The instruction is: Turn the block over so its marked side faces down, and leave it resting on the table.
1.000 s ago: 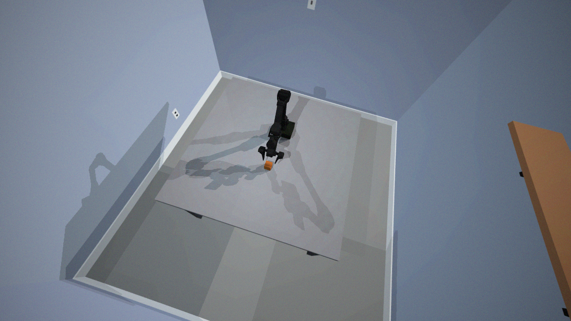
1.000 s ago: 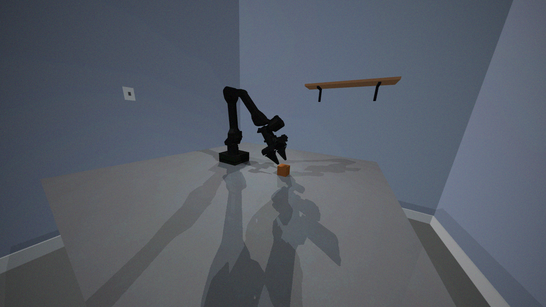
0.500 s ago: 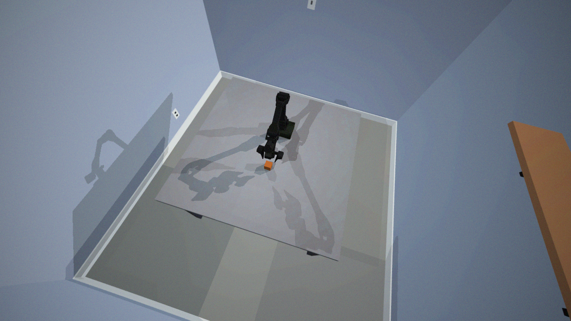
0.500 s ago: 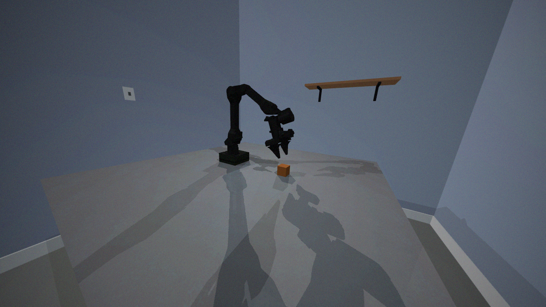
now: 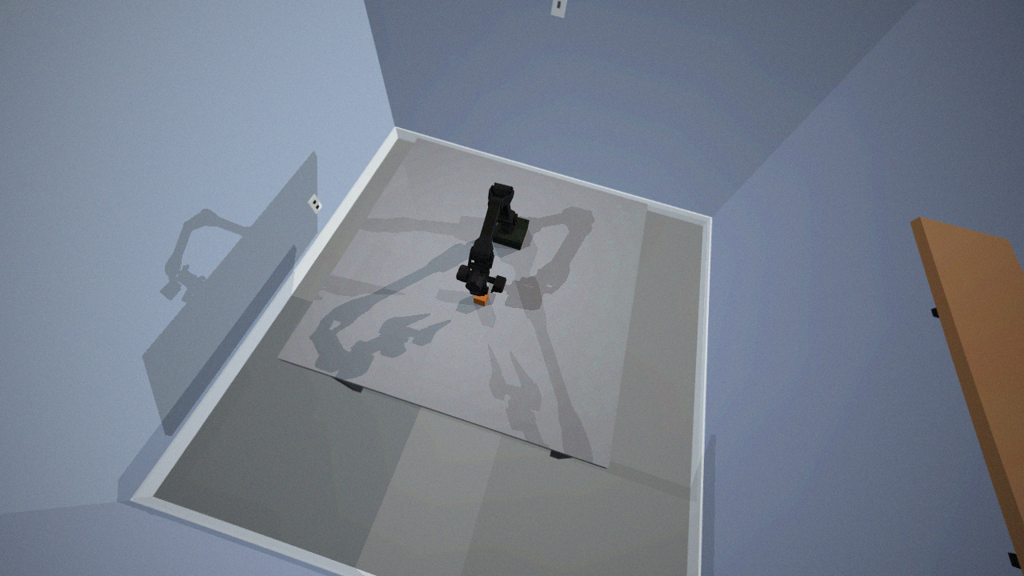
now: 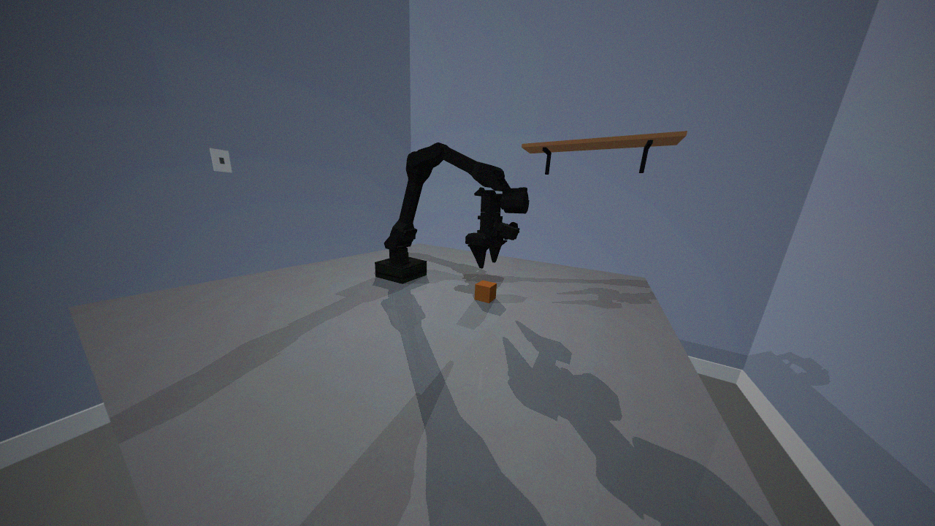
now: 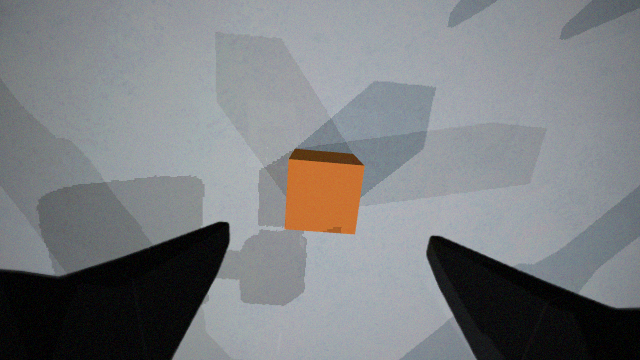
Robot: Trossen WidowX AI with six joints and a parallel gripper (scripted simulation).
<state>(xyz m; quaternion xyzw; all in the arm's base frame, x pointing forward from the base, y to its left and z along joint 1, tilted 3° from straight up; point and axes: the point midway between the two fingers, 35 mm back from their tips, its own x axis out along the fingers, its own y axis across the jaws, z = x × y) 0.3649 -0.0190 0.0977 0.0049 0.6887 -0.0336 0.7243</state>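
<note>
Right now my gripper tip is 10 mm past the orange block and 80 mm above it.
</note>
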